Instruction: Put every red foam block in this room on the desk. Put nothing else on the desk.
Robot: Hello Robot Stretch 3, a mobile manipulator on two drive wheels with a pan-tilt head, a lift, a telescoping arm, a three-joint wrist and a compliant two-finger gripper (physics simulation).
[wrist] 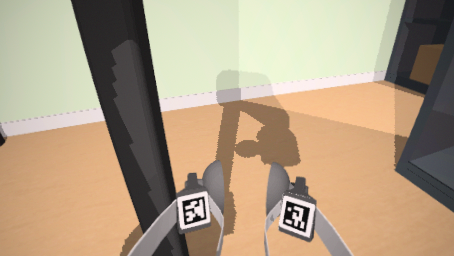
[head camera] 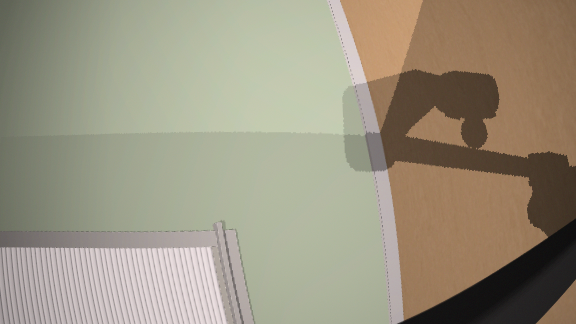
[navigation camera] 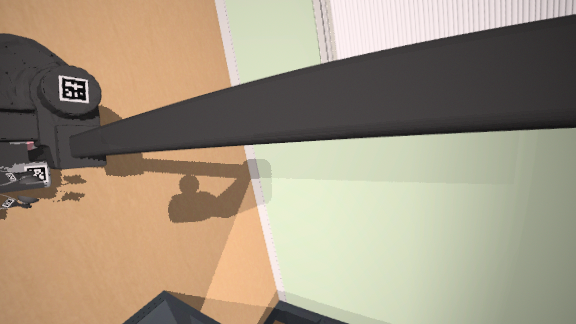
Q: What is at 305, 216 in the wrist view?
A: My gripper.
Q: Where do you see a window with white blinds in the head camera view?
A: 53, 269
